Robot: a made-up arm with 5 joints.
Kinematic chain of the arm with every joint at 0, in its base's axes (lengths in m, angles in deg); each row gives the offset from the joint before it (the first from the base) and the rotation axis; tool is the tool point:
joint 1: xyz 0 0 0.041 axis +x
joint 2: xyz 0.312 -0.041 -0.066 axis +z
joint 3: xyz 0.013 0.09 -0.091 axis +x
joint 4: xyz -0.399 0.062 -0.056 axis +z
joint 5: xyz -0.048 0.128 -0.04 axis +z
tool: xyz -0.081 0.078 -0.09
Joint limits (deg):
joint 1: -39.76..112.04
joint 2: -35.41..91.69
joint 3: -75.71..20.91
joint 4: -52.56..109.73
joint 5: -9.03..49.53
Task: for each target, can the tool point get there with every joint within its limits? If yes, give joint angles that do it. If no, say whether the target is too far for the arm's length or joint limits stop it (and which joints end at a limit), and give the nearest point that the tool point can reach.
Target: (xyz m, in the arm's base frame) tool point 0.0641 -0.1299 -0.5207
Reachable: yes | joints 47.32 53.36 -24.84 89.07 43.68
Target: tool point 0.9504 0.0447 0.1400
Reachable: no: joint limits stop it (at a limit: joint 1, joint 2, joint 4, joint 5) | nearest point 0.4475 -0.4201 0.2856 | short by 0.700 m
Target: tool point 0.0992 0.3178 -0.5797
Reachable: yes | joints 87.32 75.72 6.07 79.78 9.70
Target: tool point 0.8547 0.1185 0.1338
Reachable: no: joint limits stop it (at a limit: joint 2, joint 3, joint 4, joint 5) | nearest point 0.3265 0.4105 0.3625 | short by 0.645 m
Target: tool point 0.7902 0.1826 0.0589
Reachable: no: joint limits stop it (at a limit: joint 1, joint 2, joint 4, joint 5) | nearest point 0.4607 0.3322 -0.3412 | short by 0.540 m
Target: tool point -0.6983 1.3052 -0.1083
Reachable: no: too far | nearest point -0.1907 0.5427 -0.0987 | short by 0.916 m
